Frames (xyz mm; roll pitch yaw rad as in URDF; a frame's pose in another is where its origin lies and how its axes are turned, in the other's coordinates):
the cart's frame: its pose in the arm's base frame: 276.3 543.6 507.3 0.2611 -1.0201 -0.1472
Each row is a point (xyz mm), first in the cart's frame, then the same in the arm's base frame.
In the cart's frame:
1: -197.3 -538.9 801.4
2: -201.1 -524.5 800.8
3: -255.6 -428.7 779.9
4: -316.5 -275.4 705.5
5: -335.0 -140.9 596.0
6: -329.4 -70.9 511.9
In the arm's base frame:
1: -467.9 -81.5 671.5
2: -470.5 -66.9 669.9
3: -488.1 34.7 625.9
4: -467.9 200.9 557.1
5: -394.3 349.9 504.1
6: -325.1 429.9 475.8

